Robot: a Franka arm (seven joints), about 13 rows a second.
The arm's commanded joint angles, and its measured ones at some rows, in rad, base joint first. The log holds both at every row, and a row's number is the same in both.
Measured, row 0: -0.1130, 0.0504, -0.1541, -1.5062, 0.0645, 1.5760, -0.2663
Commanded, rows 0 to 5: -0.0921, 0.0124, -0.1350, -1.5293, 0.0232, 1.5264, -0.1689; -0.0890, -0.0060, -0.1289, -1.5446, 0.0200, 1.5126, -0.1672; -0.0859, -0.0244, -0.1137, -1.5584, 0.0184, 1.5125, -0.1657; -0.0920, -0.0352, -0.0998, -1.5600, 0.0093, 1.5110, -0.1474; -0.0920, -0.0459, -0.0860, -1.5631, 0.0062, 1.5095, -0.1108; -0.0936, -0.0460, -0.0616, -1.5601, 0.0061, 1.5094, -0.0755
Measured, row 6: -0.0977, -0.0042, -0.0931, -1.5281, 0.0340, 1.5143, -0.1414
